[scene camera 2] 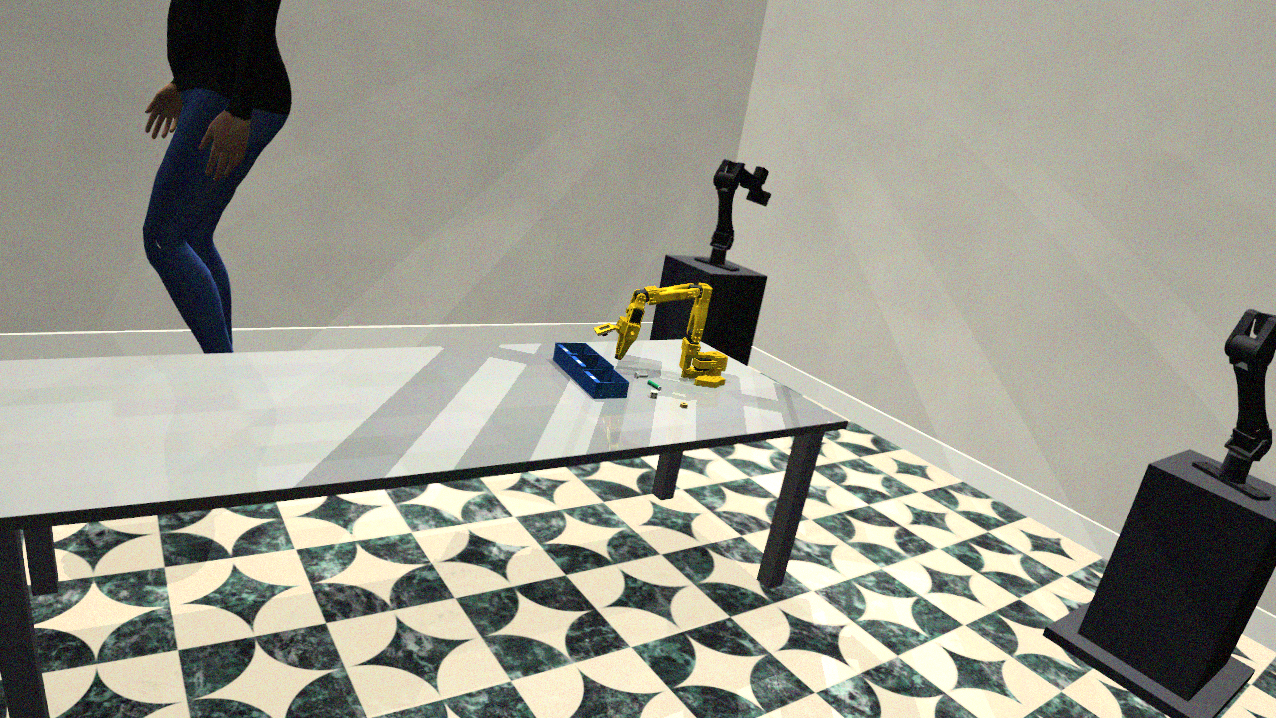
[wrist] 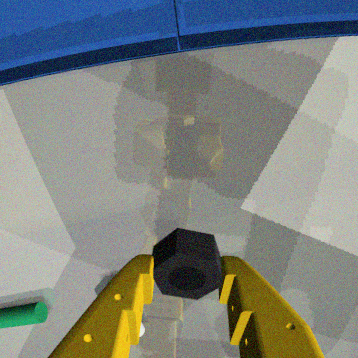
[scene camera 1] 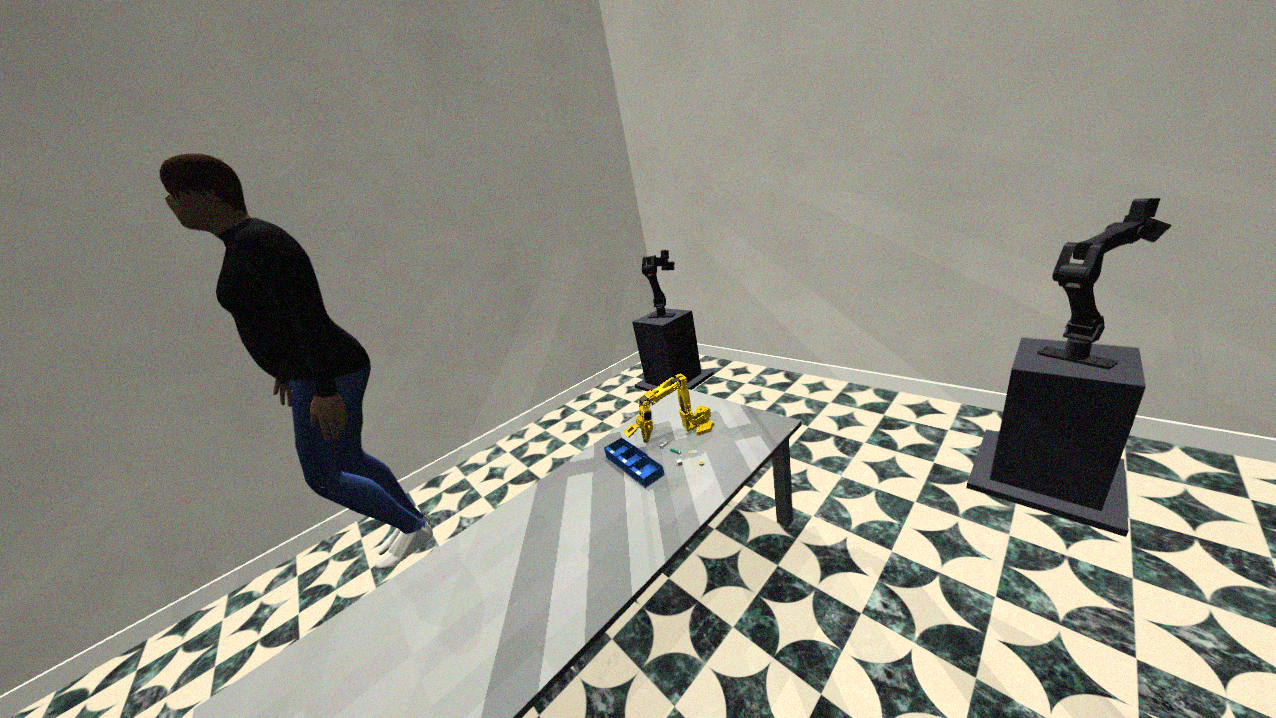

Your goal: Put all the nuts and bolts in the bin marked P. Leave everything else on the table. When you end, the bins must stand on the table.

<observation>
I see a blue bin row (scene camera 2: 584,365) and a dark hex nut (wrist: 186,263).
The blue bin row is seen too in the wrist view (wrist: 44,44) and in scene camera 1 (scene camera 1: 636,463).
</observation>
